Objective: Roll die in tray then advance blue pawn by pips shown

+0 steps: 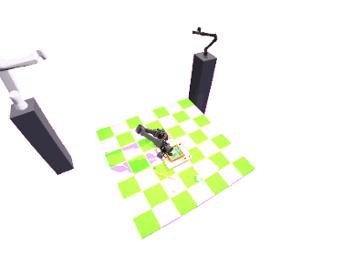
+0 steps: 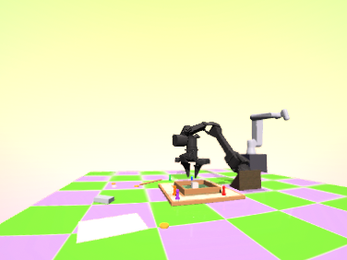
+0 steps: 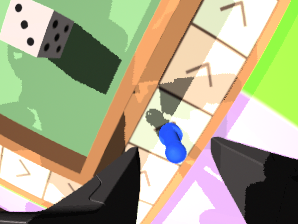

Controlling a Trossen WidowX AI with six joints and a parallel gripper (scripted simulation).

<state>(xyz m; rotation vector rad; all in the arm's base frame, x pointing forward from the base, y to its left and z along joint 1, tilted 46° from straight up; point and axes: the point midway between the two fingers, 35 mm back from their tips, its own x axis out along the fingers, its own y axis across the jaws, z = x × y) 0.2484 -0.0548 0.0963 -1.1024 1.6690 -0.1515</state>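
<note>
My gripper tip is 10 mm above the blue pawn. The rest, counted from my gripper tip: green pawn: 80 mm ahead, 140 mm to the right, 20 mm below; then green tray: 20 mm ahead, 110 mm to the left, 30 mm below; then white die: 20 mm ahead, 100 mm to the left, 10 mm below.
</note>
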